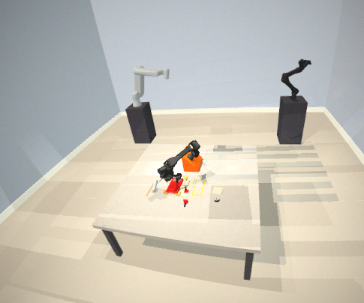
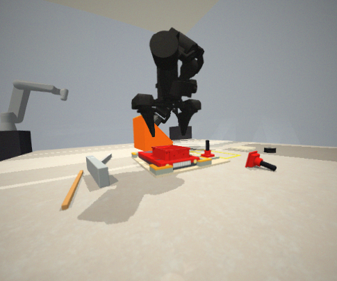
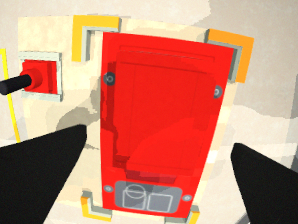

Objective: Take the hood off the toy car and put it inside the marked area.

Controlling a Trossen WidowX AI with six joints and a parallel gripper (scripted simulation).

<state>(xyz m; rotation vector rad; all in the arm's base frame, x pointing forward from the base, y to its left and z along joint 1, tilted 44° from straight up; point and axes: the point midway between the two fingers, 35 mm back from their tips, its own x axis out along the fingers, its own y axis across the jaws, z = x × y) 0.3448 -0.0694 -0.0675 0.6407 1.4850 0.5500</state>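
My gripper tip is 40 mm above the red hood. From my gripper tip the other things lie so: black disc: 400 mm to the left, 100 mm ahead, 70 mm below; then orange stick: 220 mm to the right, 80 mm below, 20 mm ahead.
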